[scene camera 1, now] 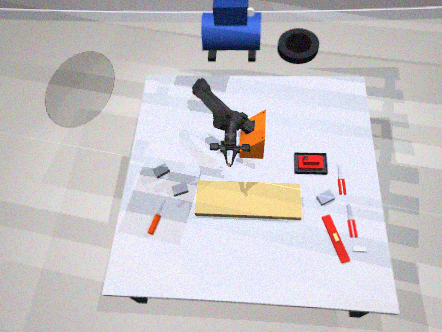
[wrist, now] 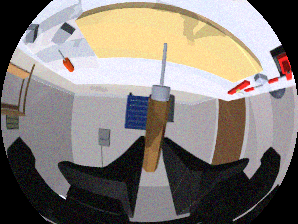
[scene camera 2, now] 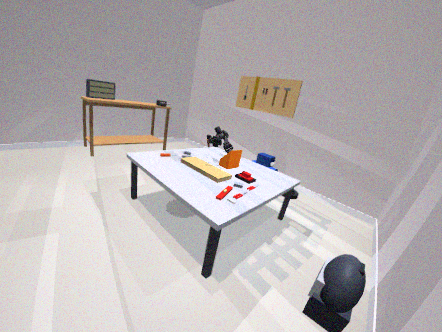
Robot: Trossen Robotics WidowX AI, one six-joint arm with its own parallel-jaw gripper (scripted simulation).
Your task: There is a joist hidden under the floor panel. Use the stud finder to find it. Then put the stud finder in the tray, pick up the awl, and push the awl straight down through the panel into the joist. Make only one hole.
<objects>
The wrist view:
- gripper: 153, 140
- awl: 157, 112, held by the gripper
</objects>
